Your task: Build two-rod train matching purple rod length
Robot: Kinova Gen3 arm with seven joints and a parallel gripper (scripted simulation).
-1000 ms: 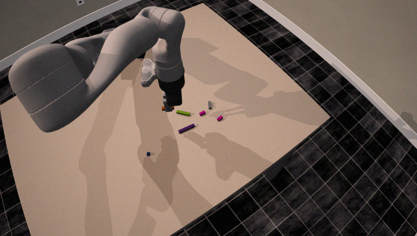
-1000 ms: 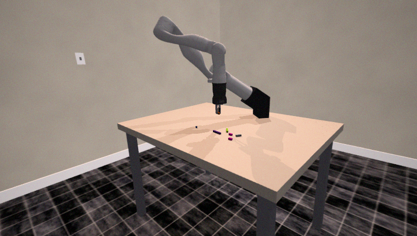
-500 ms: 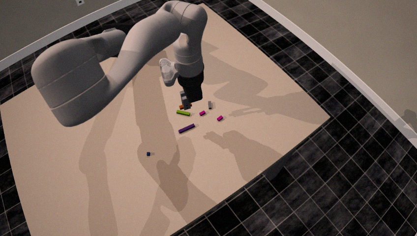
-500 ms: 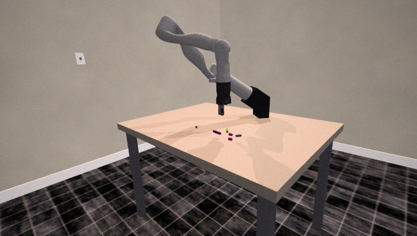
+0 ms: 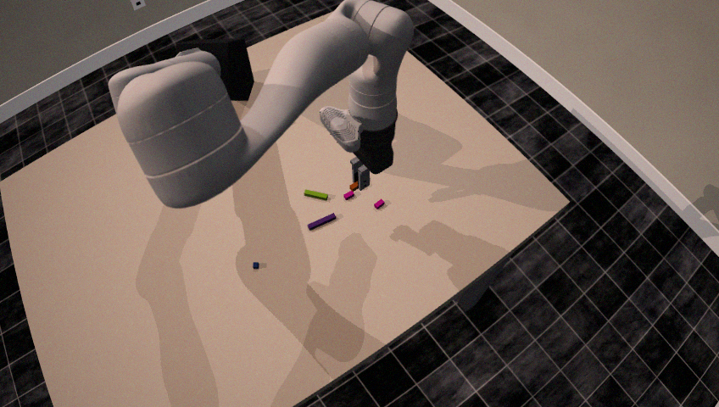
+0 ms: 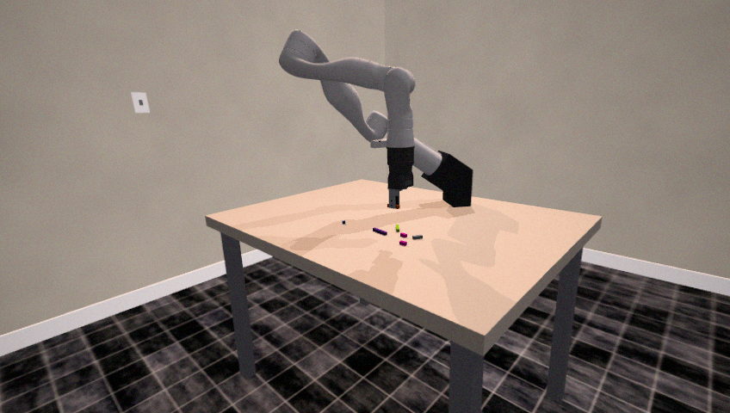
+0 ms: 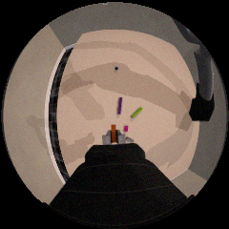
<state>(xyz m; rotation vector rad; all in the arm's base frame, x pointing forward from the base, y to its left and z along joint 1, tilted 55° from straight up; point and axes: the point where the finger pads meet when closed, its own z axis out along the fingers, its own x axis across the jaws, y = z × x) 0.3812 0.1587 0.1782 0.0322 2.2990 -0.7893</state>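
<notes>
The grey rod is 12 cm below my hand, 6 cm to the left of it and 4 cm behind it. From my hand the other things lie so: lime rod 12 cm below, 10 cm behind, 2 cm to the right; then purple rod 12 cm below, 7 cm to the right, 5 cm behind; then orange rod 1 cm below.
</notes>
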